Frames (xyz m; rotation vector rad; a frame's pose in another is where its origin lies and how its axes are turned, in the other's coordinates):
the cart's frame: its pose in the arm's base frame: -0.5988 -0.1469 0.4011 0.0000 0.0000 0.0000
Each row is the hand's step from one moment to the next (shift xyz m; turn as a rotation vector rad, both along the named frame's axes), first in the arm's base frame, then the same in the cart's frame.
Working: the arm's base frame: its pose in the cart's frame: 0.5988 0.1469 -0.4011 0.0000 0.0000 0.0000

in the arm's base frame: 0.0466 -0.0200 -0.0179 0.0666 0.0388 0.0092
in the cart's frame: 0.0466 -0.0200 -0.0179 0.0666 0.0388 0.0092
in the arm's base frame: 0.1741 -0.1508 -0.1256 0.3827 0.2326 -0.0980
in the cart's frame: 0.1741 -0.1508 -0.1256 0.3827 0.2326 -0.0980
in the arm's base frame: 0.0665 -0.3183 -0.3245 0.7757 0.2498 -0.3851
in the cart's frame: 0.0665 -0.3183 -0.3245 0.7757 0.2498 -0.3851
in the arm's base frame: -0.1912 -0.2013 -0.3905 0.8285 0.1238 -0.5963
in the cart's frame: -0.1912 -0.2013 -0.3905 0.8285 0.1238 -0.5963
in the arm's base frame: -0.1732 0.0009 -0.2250 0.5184 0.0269 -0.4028
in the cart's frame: -0.1732 0.0009 -0.2250 0.5184 0.0269 -0.4028
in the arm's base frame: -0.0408 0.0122 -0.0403 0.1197 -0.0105 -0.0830
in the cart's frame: -0.0408 0.0122 -0.0403 0.1197 -0.0105 -0.0830
